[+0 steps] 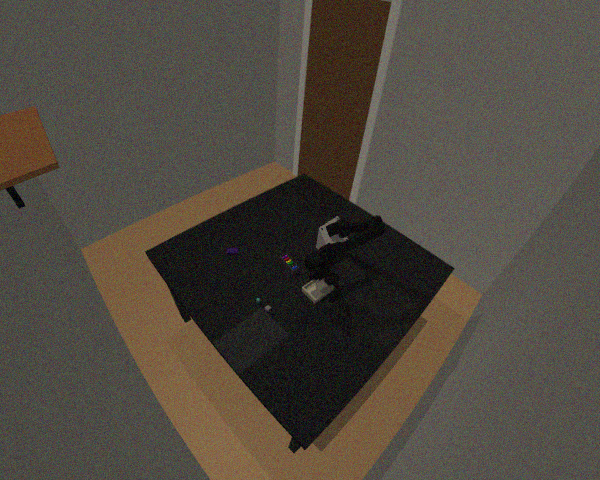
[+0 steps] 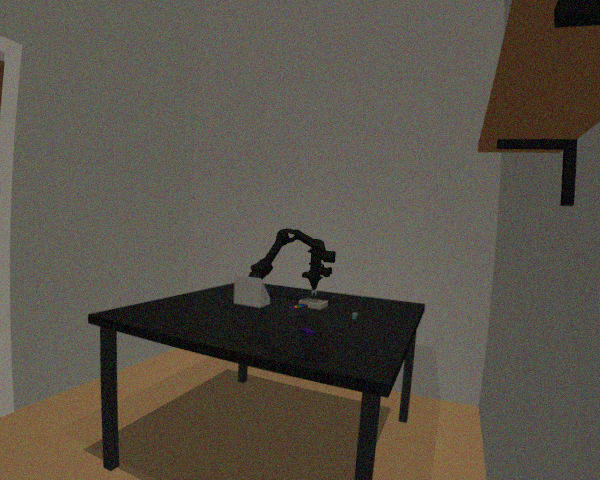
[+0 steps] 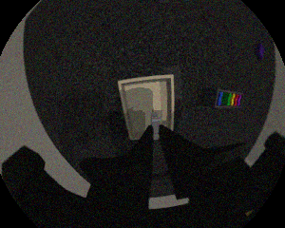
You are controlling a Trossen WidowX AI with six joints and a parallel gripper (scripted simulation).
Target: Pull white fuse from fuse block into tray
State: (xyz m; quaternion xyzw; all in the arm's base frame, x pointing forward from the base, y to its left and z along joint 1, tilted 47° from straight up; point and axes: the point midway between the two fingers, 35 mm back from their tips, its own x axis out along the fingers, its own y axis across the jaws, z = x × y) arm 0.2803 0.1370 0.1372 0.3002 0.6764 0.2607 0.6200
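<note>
The beige tray is 90 mm below my gripper tip. Round my gripper tip: teal piece: 270 mm ahead, 130 mm to the right, 80 mm below; then purple piece: 200 mm ahead, 480 mm to the right, 80 mm below.
</note>
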